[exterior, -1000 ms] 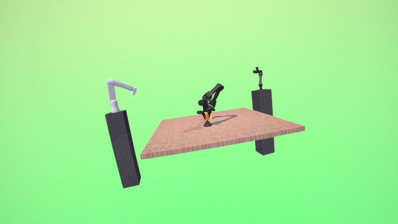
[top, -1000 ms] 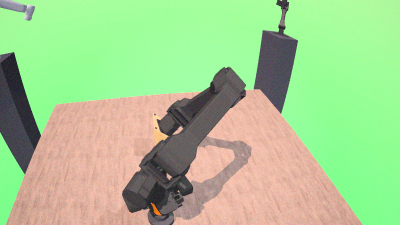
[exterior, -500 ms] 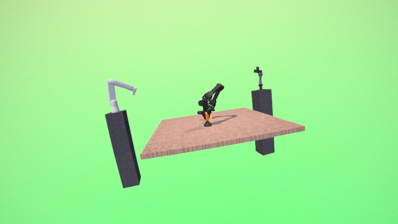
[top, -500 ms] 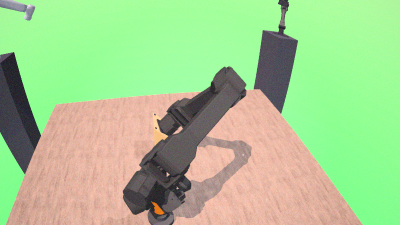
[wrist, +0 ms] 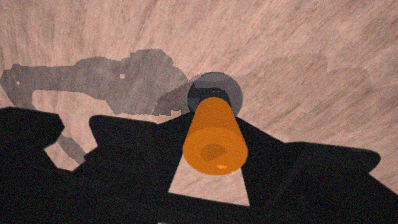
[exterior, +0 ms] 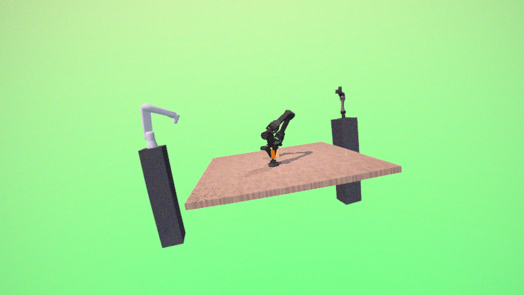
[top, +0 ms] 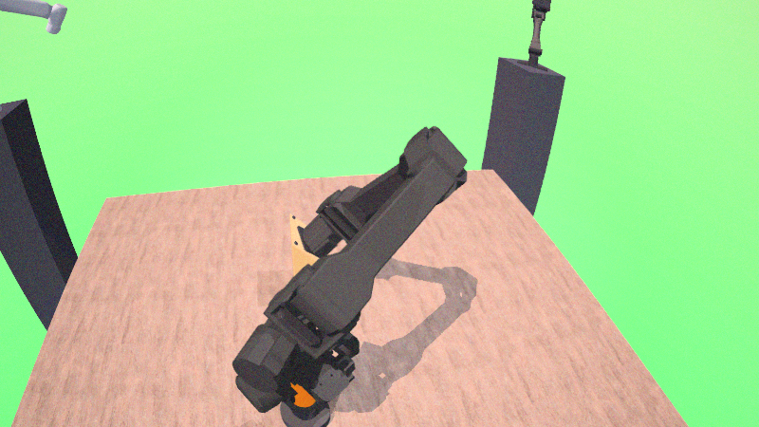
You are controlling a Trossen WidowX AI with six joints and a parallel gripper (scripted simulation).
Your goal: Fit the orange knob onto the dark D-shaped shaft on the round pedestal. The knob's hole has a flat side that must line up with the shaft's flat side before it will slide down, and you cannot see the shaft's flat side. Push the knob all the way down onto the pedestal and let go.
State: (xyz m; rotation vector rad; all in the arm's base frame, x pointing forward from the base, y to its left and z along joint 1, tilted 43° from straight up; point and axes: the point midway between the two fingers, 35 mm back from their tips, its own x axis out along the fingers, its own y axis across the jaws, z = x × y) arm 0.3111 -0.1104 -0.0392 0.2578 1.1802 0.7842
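The orange knob lies 2 cm above my gripper tip. Also, from my gripper tip: dark round pedestal (4 cm below).
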